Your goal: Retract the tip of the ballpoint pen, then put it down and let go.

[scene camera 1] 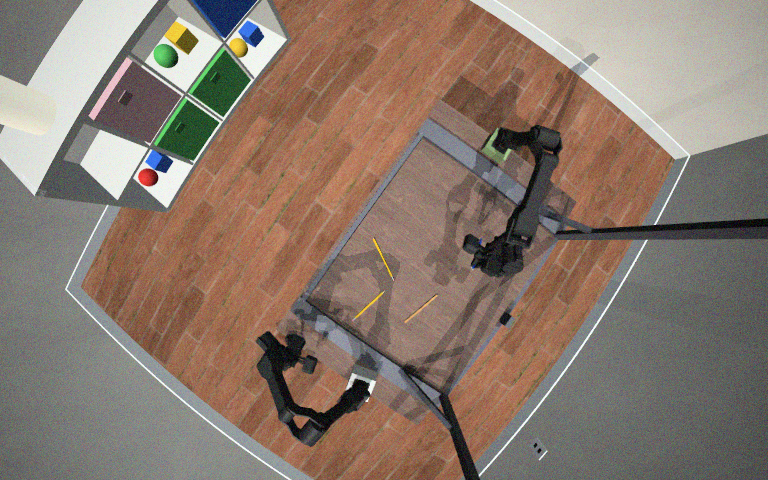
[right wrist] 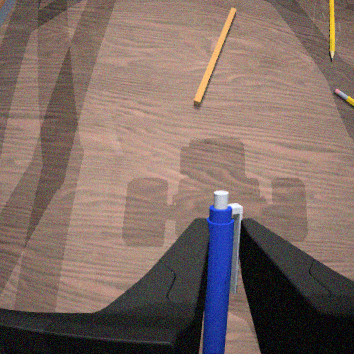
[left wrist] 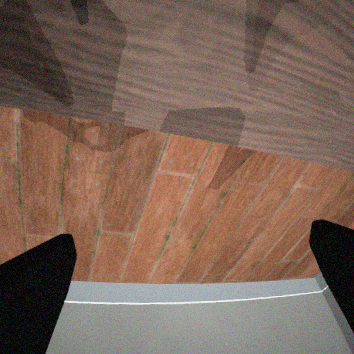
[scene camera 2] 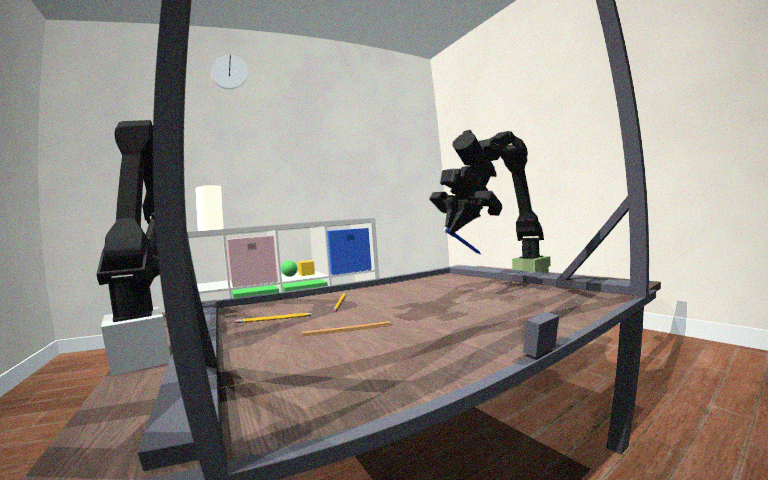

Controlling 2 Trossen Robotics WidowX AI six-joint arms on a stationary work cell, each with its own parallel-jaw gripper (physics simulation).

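Frame: origin at the left arm's base, x right, y ahead, z up, level; millimetres.
Where they show: left gripper, fingertip midpoint: (scene camera 1: 299, 358) (left wrist: 193, 240); right gripper, fingertip midpoint: (scene camera 1: 472, 266) (right wrist: 221, 229) (scene camera 2: 448, 232); left arm's base, link origin: (scene camera 1: 359, 387) (scene camera 2: 132, 315); right arm's base, link origin: (scene camera 1: 501, 144) (scene camera 2: 531, 257).
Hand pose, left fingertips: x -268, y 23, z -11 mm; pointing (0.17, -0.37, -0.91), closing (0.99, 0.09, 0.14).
Things, the pixels of their centre, and the offset from my left fingertips. Level surfaces: height alone.
- blue ballpoint pen, body centre: (scene camera 2: 463, 242) dy +637, dx +485, dz +78 mm
- table, surface height: dz -70 mm
- orange stick, body centre: (right wrist: 217, 49) (scene camera 2: 346, 329) (scene camera 1: 420, 308) dy +351, dx +393, dz -67 mm
- dark block, body centre: (scene camera 2: 541, 334) (scene camera 1: 507, 320) dy +428, dx +750, dz -39 mm
A blue ballpoint pen (scene camera 2: 464, 241) (right wrist: 219, 280) is held well above the table (scene camera 1: 419, 186) (scene camera 2: 317, 390) (right wrist: 125, 125). Its white button (right wrist: 221, 200) sticks out of the top end, beside the white clip. The pen slants down to the right in scene camera 2, button end up; its tip is too small to judge. My right gripper (scene camera 1: 476, 254) (scene camera 2: 449, 228) (right wrist: 221, 229) is shut on the pen, just below the button end. My left gripper (scene camera 1: 300, 354) (left wrist: 193, 240) is open and empty, off the table's lower-left side in scene camera 1; a post hides most of it in scene camera 2.
Two yellow pencils (scene camera 1: 383, 258) (scene camera 1: 369, 305) (scene camera 2: 272, 317) (scene camera 2: 339, 301) and an orange stick (scene camera 1: 421, 308) (scene camera 2: 346, 328) (right wrist: 215, 56) lie on the table. A dark block (scene camera 1: 505, 318) (scene camera 2: 541, 335) stands at the table's edge. Frame posts (scene camera 2: 172, 113) (scene camera 2: 628, 141) rise at the sides.
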